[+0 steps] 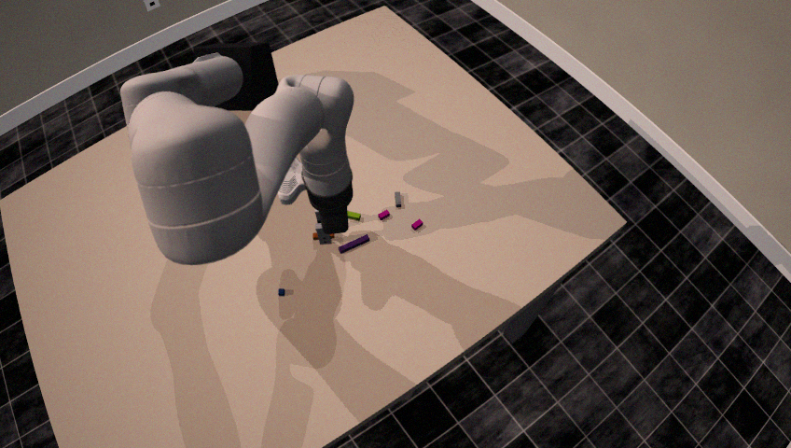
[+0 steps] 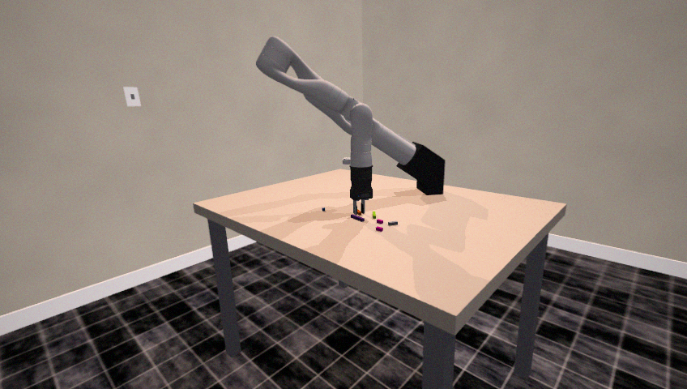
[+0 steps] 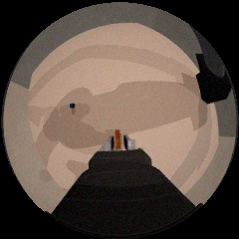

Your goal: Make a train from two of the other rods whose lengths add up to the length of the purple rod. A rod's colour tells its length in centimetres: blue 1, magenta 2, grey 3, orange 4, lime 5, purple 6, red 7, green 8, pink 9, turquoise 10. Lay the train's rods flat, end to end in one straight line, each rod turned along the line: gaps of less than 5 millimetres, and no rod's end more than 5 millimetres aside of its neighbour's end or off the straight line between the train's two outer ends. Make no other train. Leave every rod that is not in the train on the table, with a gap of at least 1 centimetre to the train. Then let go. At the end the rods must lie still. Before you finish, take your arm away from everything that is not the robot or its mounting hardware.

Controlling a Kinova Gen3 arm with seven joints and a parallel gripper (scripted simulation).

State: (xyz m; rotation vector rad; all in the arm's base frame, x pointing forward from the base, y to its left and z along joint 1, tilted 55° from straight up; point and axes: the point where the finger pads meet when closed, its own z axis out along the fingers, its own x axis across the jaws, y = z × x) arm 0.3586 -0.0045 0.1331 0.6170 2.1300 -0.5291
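Right now the orange rod is 1 cm below my hand. Also, from my hand: lime rod 6 cm to the left, 1 cm below, 1 cm ahead; purple rod 6 cm ahead, 2 cm to the left, 1 cm below; small blue rod 14 cm to the right, 1 cm below, 1 cm ahead.
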